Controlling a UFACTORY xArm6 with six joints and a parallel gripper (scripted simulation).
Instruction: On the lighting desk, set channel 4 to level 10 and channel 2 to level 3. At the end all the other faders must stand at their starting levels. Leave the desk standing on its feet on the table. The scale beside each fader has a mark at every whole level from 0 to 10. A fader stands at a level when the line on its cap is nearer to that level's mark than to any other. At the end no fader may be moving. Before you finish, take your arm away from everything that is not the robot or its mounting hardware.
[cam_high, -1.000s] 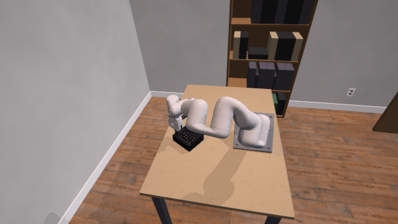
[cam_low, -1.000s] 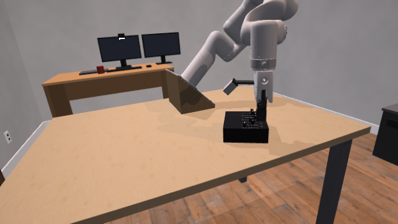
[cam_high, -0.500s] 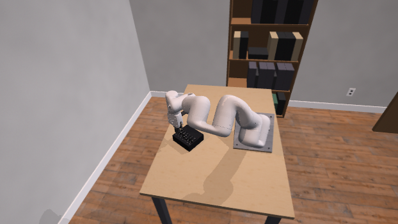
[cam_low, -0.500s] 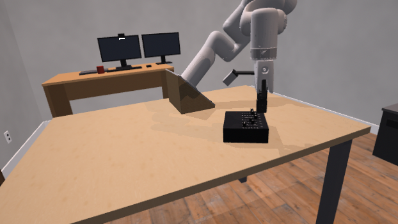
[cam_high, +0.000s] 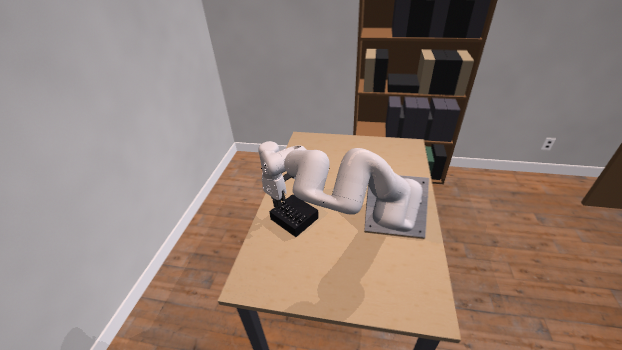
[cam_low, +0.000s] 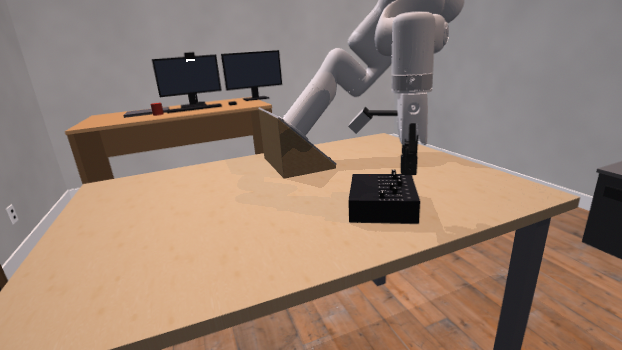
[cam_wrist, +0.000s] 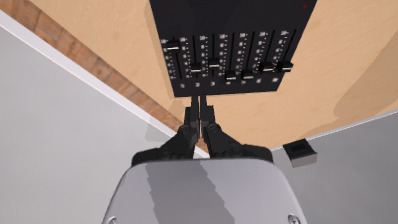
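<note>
Now: the channel 4 cap 5 cm below my hand, 4 cm behind it and 1 cm to the left of it. Round my hand: channel 2 cap 5 cm below, 2 cm to the right, 1 cm behind; then channel 3 cap 5 cm below, 3 cm behind, 1 cm to the right; then channel 1 cap 6 cm to the right, 5 cm below, 1 cm behind.
</note>
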